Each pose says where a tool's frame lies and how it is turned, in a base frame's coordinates. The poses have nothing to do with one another.
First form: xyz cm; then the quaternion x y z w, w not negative.
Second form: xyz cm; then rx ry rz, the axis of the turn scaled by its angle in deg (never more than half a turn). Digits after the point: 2 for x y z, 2 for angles.
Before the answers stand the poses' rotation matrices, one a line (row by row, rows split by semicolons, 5 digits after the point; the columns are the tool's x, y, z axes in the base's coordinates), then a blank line. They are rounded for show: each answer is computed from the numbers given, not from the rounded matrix.
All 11 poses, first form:
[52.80 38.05 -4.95 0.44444 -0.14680 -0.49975 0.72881]
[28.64 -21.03 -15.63 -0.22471 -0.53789 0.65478 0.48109]
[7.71 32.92 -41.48 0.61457 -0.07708 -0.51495 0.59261]
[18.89 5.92 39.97 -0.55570 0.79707 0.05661 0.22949]
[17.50 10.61 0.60 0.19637 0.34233 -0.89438 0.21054]
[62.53 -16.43 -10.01 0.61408 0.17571 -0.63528 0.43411]
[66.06 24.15 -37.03 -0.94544 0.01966 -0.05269 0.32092]
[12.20 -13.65 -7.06 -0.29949 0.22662 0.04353 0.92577]
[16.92 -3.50 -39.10 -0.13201 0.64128 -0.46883 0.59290]
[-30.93 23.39 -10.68 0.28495 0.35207 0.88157 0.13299]
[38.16 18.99 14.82 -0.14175 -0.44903 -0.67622 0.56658]
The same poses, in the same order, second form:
0.45739 0.59796 -0.65820; -0.85894 0.10544 -0.50110; -0.23024 0.79456 0.56184
-0.43612 -0.38828 -0.81181; 0.87175 0.04154 -0.48819; 0.22327 -0.92061 0.32036
0.45777 0.51559 -0.72430; -0.70507 -0.28574 -0.64902; -0.54159 0.80779 0.23272
-0.27706 -0.91185 0.30292; -0.85989 0.37598 0.34530; -0.42876 -0.16481 -0.88826
-0.83422 0.51106 -0.20711; -0.24216 -0.67696 -0.69504; -0.49541 -0.52966 0.68850
0.13109 0.76736 -0.62767; -0.33576 -0.56135 -0.75641; -0.93278 0.30991 0.18406
0.99367 -0.00336 0.11225; -0.07099 -0.79325 0.60474; 0.08701 -0.60889 -0.78847
0.89350 -0.21634 0.39352; -0.05514 0.81682 0.57425; -0.44567 -0.53479 0.71790
-0.26208 0.38663 0.88421; -0.72525 0.52554 -0.44477; -0.63665 -0.75784 0.14267
-0.80223 -0.03384 0.59605; 0.43512 -0.71672 0.54496; 0.40876 0.69654 0.58970
-0.31779 0.89356 -0.31711; -0.63896 0.04527 0.76791; 0.70053 0.44666 0.55656

[52.80 38.05 -4.95 56.10 -18.53 -63.08]
[28.64 -21.03 -15.63 -31.40 -75.15 91.48]
[7.71 32.92 -41.48 81.88 -10.27 -68.61]
[18.89 5.92 39.97 -87.62 125.68 8.93]
[17.50 10.61 0.60 31.27 54.52 -142.44]
[62.53 -16.43 -10.01 87.62 25.07 -90.65]
[66.06 24.15 -37.03 -142.31 2.96 -7.93]
[12.20 -13.65 -7.06 -35.19 26.63 5.12]
[16.92 -3.50 -39.10 -17.59 85.43 -62.45]
[-30.93 23.39 -10.68 47.36 58.51 146.51]
[38.16 18.99 14.82 -19.09 -60.47 -91.07]

